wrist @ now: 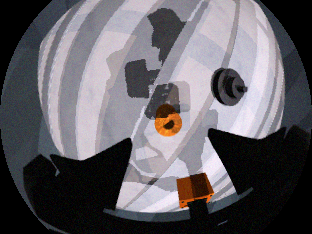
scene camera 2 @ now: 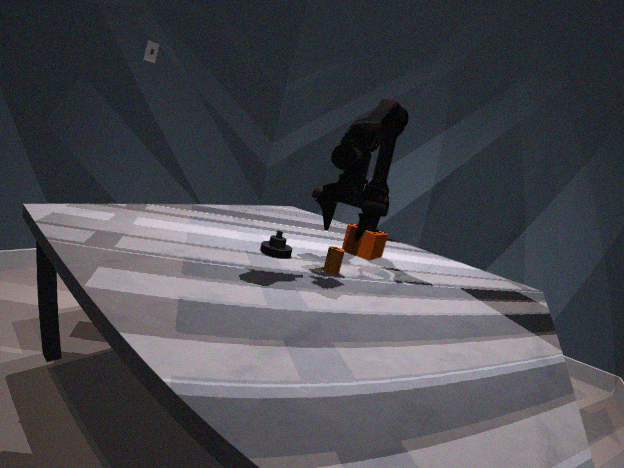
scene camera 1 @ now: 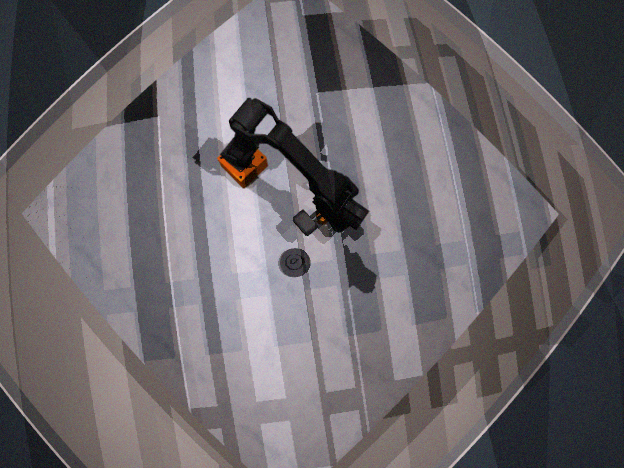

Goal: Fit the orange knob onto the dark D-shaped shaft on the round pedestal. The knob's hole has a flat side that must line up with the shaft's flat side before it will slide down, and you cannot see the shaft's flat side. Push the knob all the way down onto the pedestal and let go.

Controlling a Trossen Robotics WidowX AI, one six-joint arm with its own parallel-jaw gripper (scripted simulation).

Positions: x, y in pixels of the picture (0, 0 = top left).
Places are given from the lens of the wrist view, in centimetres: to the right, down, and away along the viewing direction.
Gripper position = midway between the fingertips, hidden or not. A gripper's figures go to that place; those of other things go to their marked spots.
gripper [wrist: 170, 137]: 2, 2, 9
dark round pedestal [wrist: 228, 87]: 14, -6, 13
